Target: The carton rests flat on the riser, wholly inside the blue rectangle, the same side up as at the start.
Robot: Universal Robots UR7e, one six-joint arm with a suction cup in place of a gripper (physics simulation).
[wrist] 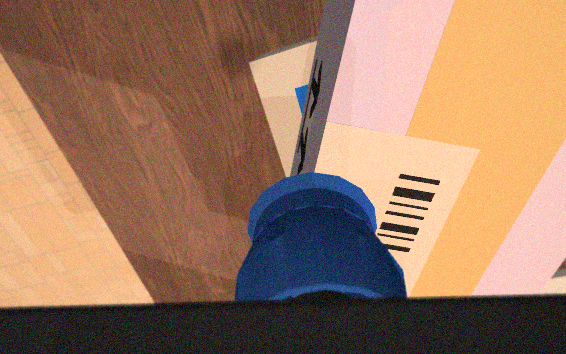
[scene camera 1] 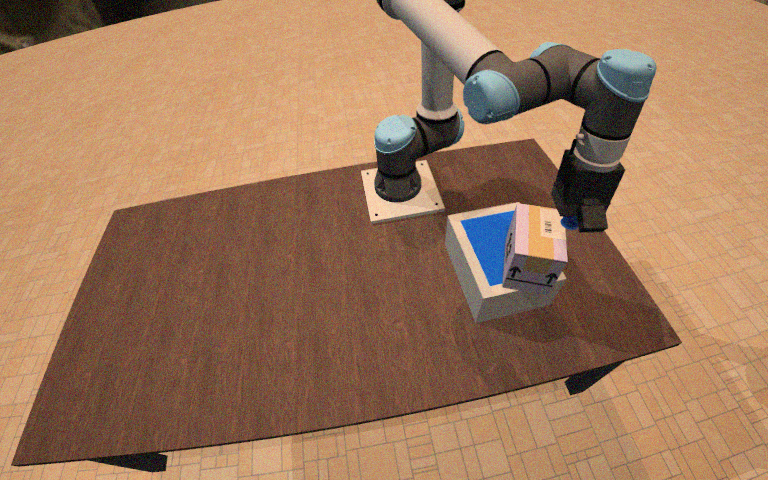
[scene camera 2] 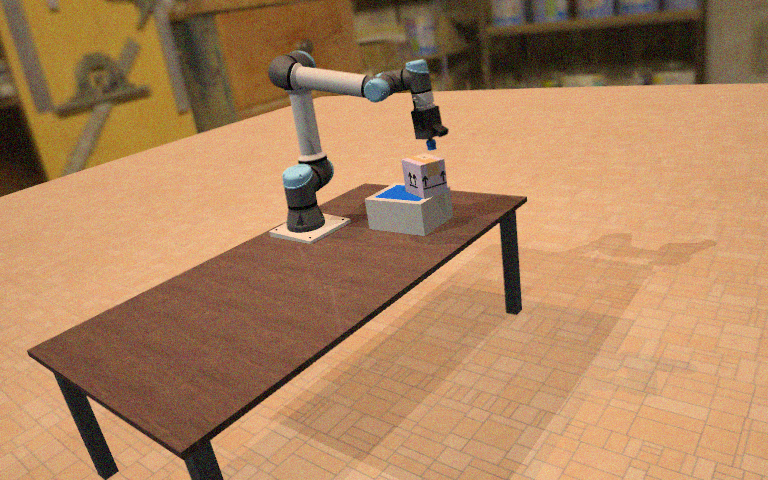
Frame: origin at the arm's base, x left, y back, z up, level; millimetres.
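Seen in the pictures: end effector, tool point: [wrist: 311, 229] [scene camera 1: 569, 223] [scene camera 2: 432, 149]; arm's base, origin of the base link: [scene camera 1: 397, 185] [scene camera 2: 306, 224].
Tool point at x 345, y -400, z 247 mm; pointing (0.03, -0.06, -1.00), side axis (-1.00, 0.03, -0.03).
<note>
Pixels of each thing's middle, then the offset from my tool point to it. Level surfaces: height alone.
- pale pink carton, body centre: [wrist: 401, 136] [scene camera 1: 532, 249] [scene camera 2: 424, 175] dx -51, dy +3, dz -85 mm
- grey-white riser, body centre: [wrist: 397, 157] [scene camera 1: 498, 259] [scene camera 2: 409, 207] dx -90, dy +66, dz -207 mm
- blue rectangle, body centre: [wrist: 420, 185] [scene camera 1: 503, 245] [scene camera 2: 407, 192] dx -90, dy +66, dz -147 mm
- dark wooden table, its level: dz -267 mm
The pale pink carton [scene camera 1: 536, 238] [scene camera 2: 425, 177] [wrist: 387, 88], with an orange tape stripe and a barcode label on top, stands upright on the right part of the grey-white riser [scene camera 1: 487, 305] [scene camera 2: 396, 216] [wrist: 274, 77]. It covers the right edge of the blue rectangle [scene camera 1: 487, 238] [scene camera 2: 396, 192] [wrist: 301, 96] and reaches over the riser's rim. My blue suction cup [scene camera 1: 569, 222] [scene camera 2: 430, 144] [wrist: 313, 211] hangs a little above the carton's top, near the edge by the barcode label, holding nothing.
The riser stands on a dark wooden table [scene camera 1: 287, 286] [scene camera 2: 263, 295] [wrist: 176, 140], close to its right edge. The arm's base plate [scene camera 1: 401, 190] [scene camera 2: 303, 214] stands behind and left of the riser. Tiled floor lies around the table.
</note>
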